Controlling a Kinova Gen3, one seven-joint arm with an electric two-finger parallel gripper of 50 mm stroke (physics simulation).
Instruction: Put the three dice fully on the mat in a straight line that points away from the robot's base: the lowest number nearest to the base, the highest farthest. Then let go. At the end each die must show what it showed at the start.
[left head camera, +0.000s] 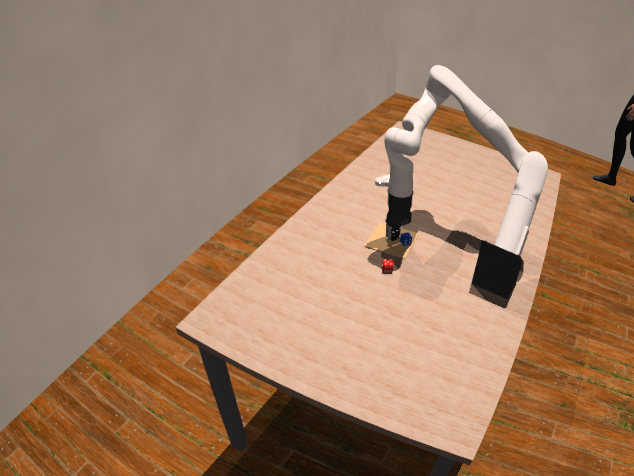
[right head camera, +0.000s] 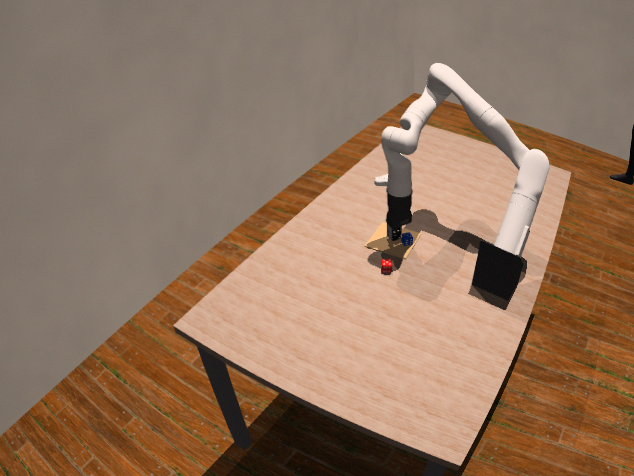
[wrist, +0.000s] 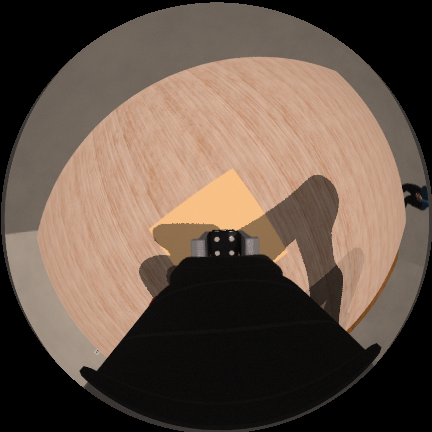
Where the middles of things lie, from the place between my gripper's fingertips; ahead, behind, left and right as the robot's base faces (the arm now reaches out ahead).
Now: the black die (wrist: 223, 242) 10 mm above my hand. Also, from my hand: tan mat (right head camera: 379, 241) 10 mm to the left, 10 mm below.
